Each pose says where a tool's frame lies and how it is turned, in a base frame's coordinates. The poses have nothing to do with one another.
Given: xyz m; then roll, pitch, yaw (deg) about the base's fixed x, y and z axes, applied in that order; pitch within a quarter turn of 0, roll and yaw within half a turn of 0.
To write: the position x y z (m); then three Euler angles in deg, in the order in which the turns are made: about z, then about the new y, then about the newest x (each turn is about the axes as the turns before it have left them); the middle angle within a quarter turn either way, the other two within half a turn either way. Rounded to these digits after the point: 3 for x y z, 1 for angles.
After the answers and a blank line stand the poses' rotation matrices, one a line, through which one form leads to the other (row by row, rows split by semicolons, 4 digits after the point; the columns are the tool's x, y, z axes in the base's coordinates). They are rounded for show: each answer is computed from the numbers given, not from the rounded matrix.
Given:
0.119 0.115 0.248 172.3 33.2 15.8
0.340 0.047 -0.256 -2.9 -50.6 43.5
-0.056 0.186 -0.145 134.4 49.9 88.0
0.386 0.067 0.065 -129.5 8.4 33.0
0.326 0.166 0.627 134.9 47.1 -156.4
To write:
0.119 0.115 0.248 15.8 33.2 172.3
0.340 0.047 -0.256 43.5 -50.6 -2.9
-0.056 0.186 -0.145 88.0 49.9 134.4
0.386 0.067 0.065 33.0 8.4 -129.5
0.326 0.166 0.627 -156.4 47.1 134.9

0.8051 0.3404 -0.4856; 0.2278 -0.9336 -0.2767; -0.5476 0.1121 -0.8292
0.4604 -0.6591 -0.5946; 0.4369 0.7514 -0.4945; 0.7727 -0.0321 0.6339
0.0225 0.7183 0.6954; 0.6437 0.5218 -0.5598; -0.7649 0.4602 -0.4507
0.8297 0.2519 -0.4982; 0.5388 -0.5949 0.5965; -0.1461 -0.7633 -0.6293
-0.6238 -0.7581 0.1903; -0.2725 0.4391 0.8561; -0.7325 0.4822 -0.4805

